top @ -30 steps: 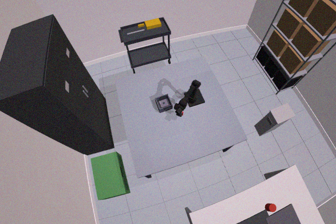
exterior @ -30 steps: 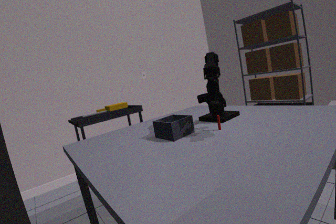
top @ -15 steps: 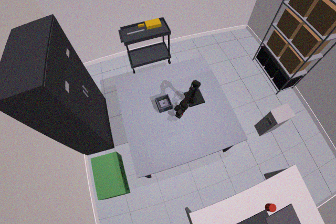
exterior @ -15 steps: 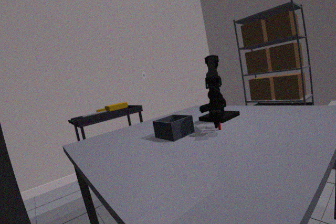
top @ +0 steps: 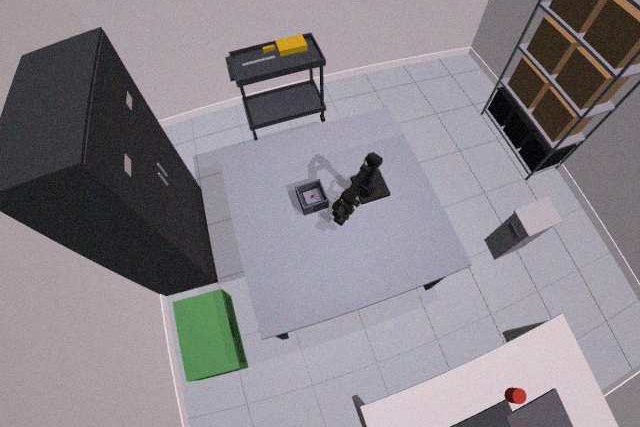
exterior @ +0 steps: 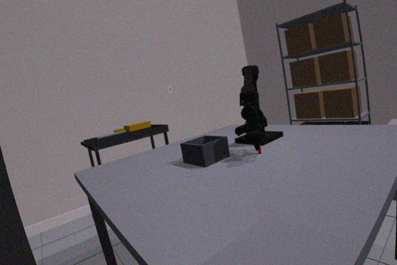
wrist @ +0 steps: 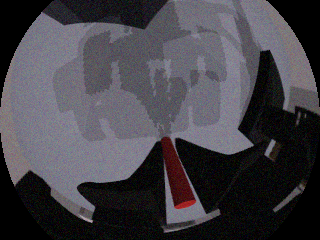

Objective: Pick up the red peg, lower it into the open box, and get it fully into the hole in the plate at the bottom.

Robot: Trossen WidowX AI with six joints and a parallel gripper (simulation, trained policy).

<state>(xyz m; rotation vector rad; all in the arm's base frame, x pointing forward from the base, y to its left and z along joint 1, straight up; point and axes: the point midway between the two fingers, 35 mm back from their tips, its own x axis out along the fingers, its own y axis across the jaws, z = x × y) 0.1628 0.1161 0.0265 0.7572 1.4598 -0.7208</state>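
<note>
Now: the red peg 2 cm above my gripper tip and 1 cm to the left of it. Round my gripper tip: pale plate (17 cm to the right, 17 cm ahead, 3 cm above); dark box (17 cm to the right, 17 cm ahead, 1 cm above).
</note>
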